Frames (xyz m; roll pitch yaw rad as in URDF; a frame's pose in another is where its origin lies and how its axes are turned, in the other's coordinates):
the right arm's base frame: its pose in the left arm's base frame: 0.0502 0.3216 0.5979 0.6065 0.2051 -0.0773
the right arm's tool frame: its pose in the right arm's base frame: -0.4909 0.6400 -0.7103 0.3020 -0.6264 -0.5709
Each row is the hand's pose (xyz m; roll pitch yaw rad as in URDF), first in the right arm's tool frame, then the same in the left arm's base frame.
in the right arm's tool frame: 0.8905 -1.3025 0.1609 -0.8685 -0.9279 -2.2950
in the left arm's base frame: -0.6146 -0.1614 -0.1190 -1.2391 -0.3162 -2.8839
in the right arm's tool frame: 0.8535 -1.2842 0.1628 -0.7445 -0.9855 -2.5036
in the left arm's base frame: -0.6299 -0.1242 -0.1095 -1.2533 -0.4192 -2.9742
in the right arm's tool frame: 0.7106 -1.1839 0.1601 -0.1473 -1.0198 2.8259
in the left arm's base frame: -0.6674 0.0396 -0.0621 -1.2442 -0.8056 2.9139
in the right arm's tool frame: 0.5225 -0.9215 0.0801 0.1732 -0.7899 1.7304
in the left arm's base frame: -0.6059 0.3556 0.0214 -0.8069 -1.3452 1.8180
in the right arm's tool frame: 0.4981 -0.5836 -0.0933 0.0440 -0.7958 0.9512
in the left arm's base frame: -0.3470 0.6252 0.0934 1.1377 -1.2409 -0.8426
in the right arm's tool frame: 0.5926 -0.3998 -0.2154 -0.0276 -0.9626 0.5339
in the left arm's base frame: -0.1209 0.7013 0.1204 1.2936 -1.0427 -1.4436
